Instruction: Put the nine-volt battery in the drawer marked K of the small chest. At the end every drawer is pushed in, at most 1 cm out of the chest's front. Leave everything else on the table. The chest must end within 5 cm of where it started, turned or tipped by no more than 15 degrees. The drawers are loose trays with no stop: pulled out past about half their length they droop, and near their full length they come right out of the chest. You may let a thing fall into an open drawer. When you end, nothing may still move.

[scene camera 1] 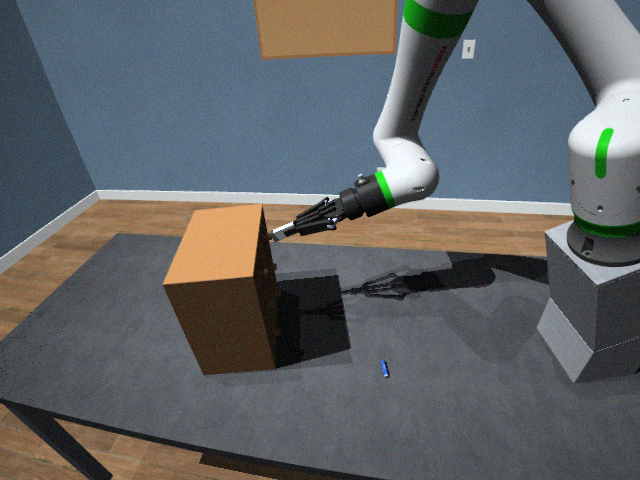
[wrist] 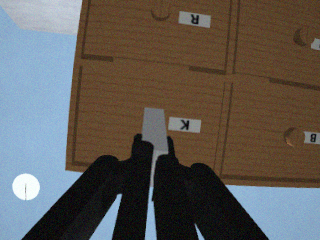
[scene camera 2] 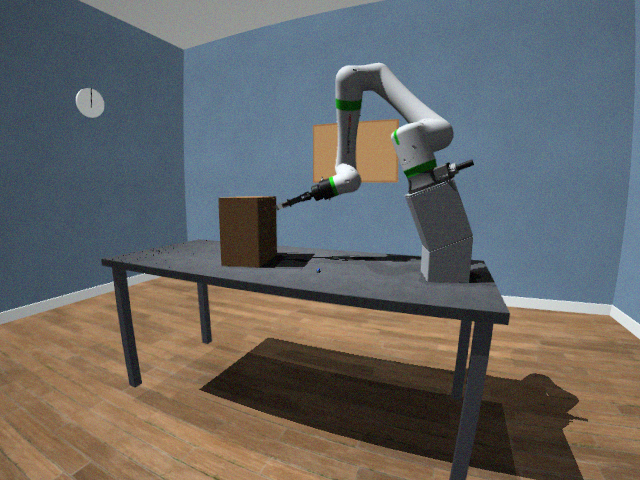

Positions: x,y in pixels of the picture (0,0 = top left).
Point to a wooden chest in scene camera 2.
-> At 238,216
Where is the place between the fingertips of the gripper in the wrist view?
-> At 152,123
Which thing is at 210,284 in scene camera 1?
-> A wooden chest.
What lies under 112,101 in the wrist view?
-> A drawer marked K.
